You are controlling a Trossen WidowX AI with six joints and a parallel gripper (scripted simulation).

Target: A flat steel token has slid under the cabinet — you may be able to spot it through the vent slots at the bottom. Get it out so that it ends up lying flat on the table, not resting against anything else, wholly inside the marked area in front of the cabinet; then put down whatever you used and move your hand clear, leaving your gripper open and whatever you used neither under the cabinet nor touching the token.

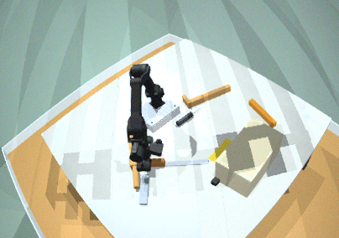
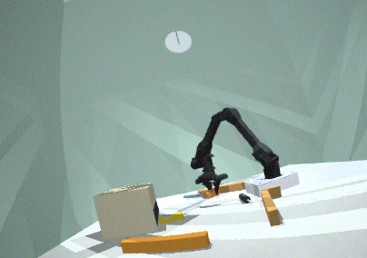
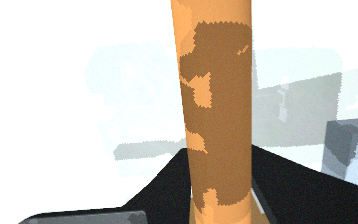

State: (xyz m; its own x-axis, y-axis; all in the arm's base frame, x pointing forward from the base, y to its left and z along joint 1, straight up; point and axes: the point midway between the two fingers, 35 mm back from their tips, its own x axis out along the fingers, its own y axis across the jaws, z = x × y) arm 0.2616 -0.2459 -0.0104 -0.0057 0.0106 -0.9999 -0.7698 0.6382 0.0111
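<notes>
Right now my gripper tip is 30 mm past the orange paddle, 50 mm to the left of it and 10 mm below it. Also, from my gripper tip: orange bar: 170 mm ahead, 640 mm to the left, 10 mm above; then grey flat bar: 110 mm ahead, 100 mm to the right.
</notes>
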